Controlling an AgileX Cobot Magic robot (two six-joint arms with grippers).
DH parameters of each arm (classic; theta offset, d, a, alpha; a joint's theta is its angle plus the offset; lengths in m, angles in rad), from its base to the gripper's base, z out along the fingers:
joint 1: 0 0.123 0 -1.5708
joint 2: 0.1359 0 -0.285 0
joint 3: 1.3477 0 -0.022 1.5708
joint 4: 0 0.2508 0 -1.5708
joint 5: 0 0 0.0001 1.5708
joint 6: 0 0.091 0 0
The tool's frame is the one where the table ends.
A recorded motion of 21 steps. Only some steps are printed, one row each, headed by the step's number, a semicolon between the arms.
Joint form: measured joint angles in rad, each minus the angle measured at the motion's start. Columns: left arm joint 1, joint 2, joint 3, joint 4, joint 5, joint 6; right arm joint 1, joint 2, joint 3, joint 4, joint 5, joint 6.
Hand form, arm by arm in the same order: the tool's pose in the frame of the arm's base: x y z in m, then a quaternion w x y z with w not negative. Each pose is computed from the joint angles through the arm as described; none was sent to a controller.
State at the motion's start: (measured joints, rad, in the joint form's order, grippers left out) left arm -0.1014 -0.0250 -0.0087 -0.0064 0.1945 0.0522; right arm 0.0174 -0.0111 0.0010 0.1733 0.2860 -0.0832
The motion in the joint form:
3: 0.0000 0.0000 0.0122 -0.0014 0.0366 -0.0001; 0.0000 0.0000 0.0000 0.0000 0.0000 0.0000
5: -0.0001 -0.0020 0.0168 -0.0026 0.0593 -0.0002; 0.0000 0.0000 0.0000 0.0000 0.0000 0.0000
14: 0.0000 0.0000 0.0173 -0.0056 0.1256 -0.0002; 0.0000 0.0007 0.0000 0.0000 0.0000 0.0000
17: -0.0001 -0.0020 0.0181 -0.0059 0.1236 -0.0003; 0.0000 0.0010 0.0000 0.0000 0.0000 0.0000
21: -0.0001 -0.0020 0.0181 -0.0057 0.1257 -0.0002; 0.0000 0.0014 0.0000 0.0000 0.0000 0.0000
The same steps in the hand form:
3: 0.0537 -0.0056 0.1924 0.66225 0.05519 0.74699 -0.01952; 0.0539 0.0054 0.1880 0.63697 0.00976 0.76915 0.05080
5: 0.0534 -0.0057 0.1889 0.65271 0.05552 0.75531 -0.01986; 0.0539 0.0054 0.1880 0.63697 0.00976 0.76915 0.05080
14: 0.0525 -0.0057 0.1827 0.62624 0.05647 0.77731 -0.02052; 0.0540 0.0054 0.1879 0.63670 0.00977 0.76938 0.05079
17: 0.0524 -0.0057 0.1827 0.62748 0.05631 0.77631 -0.02073; 0.0540 0.0054 0.1879 0.63658 0.00978 0.76947 0.05079
21: 0.0524 -0.0057 0.1825 0.62667 0.05646 0.77696 -0.02060; 0.0540 0.0054 0.1879 0.63643 0.00979 0.76960 0.05079

